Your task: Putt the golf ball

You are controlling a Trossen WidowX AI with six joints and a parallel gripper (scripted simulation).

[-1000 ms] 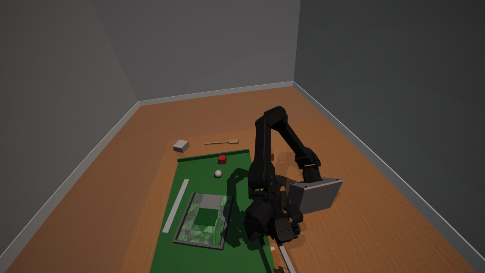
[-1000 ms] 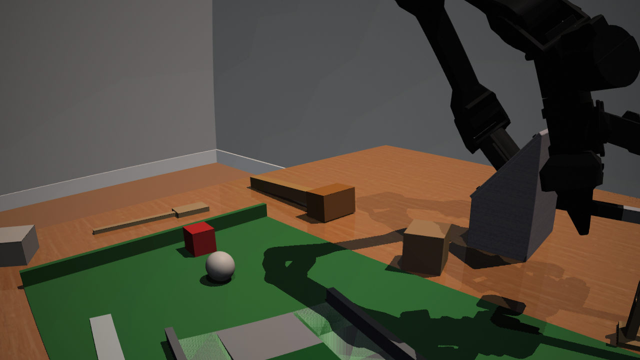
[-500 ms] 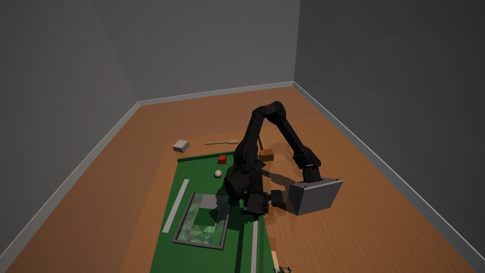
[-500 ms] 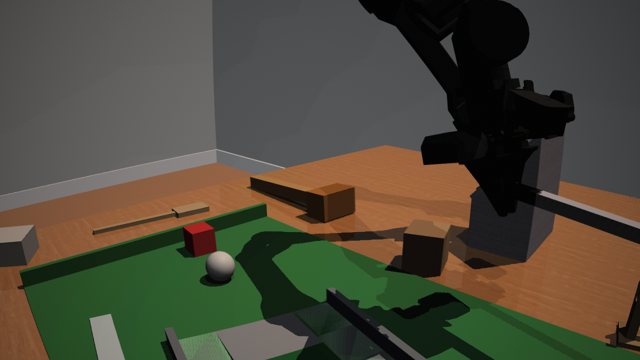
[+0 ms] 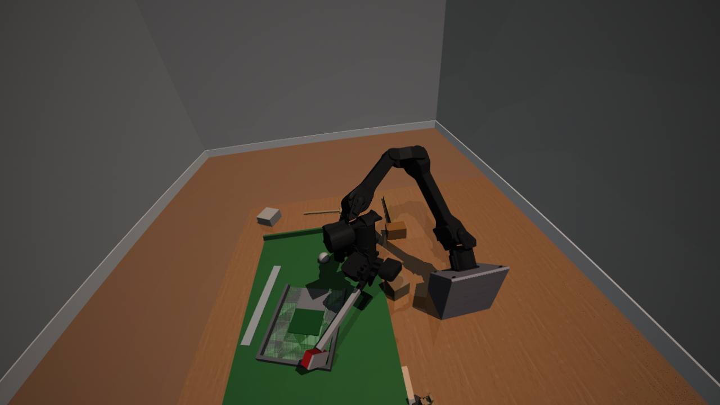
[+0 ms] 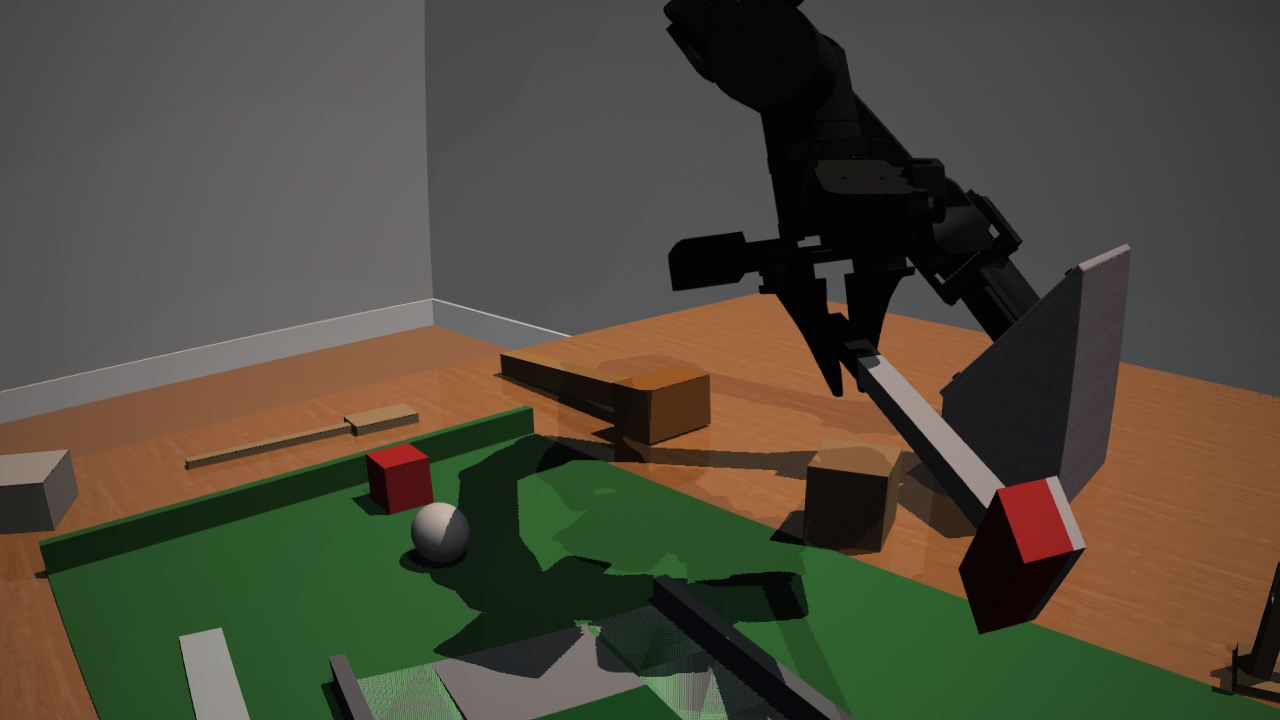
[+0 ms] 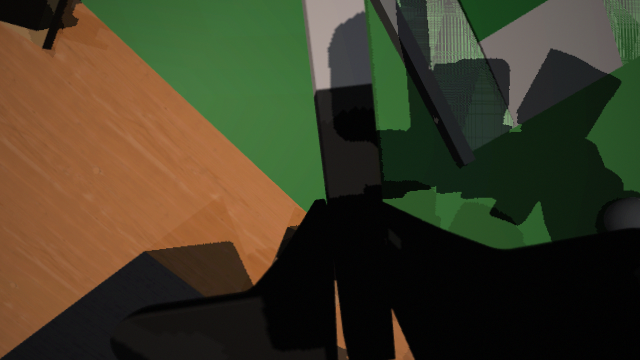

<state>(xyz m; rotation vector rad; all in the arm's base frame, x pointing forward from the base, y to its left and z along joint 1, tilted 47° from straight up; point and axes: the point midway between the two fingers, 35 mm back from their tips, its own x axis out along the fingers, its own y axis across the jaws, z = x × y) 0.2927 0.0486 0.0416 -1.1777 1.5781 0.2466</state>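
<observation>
The red putter is 9 cm to the left of my gripper tip, 7 cm ahead of it and 2 cm above it. Round my gripper tip: white golf ball: 23 cm to the right, 15 cm ahead, 12 cm below; small red cube: 34 cm to the right, 12 cm below, 12 cm ahead; green mat: 18 cm ahead, 14 cm below, 4 cm to the right.
</observation>
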